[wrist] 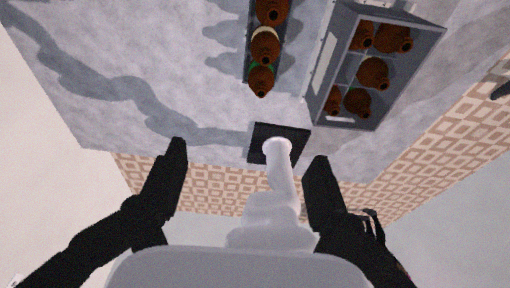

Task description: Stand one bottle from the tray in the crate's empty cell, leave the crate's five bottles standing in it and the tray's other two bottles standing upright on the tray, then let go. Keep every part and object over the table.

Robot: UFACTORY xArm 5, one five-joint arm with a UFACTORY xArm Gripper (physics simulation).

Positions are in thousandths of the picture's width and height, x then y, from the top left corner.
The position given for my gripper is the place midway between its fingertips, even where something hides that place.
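Here is my gripper (489, 554), which I can see. I can see a bottle (511, 273) as well, and a bottle (521, 168) besides. A bottle (732, 252) is also there for me to see.
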